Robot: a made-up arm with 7 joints. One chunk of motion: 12 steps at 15 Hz.
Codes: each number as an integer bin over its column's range. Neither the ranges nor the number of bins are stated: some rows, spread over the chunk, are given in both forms.
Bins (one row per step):
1: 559 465 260 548 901 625
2: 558 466 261 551 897 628
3: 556 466 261 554 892 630
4: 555 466 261 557 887 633
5: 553 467 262 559 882 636
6: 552 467 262 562 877 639
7: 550 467 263 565 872 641
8: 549 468 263 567 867 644
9: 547 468 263 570 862 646
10: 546 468 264 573 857 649
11: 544 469 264 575 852 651
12: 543 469 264 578 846 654
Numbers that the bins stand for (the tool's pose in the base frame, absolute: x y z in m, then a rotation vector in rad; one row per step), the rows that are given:
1: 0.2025 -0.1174 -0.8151 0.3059 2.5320 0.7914
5: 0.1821 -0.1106 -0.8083 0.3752 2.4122 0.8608
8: 0.1685 -0.1072 -0.8049 0.4257 2.3176 0.9113
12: 0.1480 -0.1038 -0.8015 0.4950 2.1851 0.9743
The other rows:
2: 0.1991 -0.1140 -0.8117 0.3248 2.5068 0.8104
3: 0.1923 -0.1140 -0.8117 0.3437 2.4752 0.8230
4: 0.1889 -0.1140 -0.8117 0.3626 2.4437 0.8419
6: 0.1787 -0.1106 -0.8083 0.3941 2.3806 0.8797
7: 0.1719 -0.1106 -0.8049 0.4131 2.3491 0.8923
9: 0.1617 -0.1072 -0.8049 0.4446 2.2860 0.9239
10: 0.1583 -0.1072 -0.8015 0.4635 2.2545 0.9428
11: 0.1515 -0.1038 -0.8015 0.4761 2.2230 0.9554

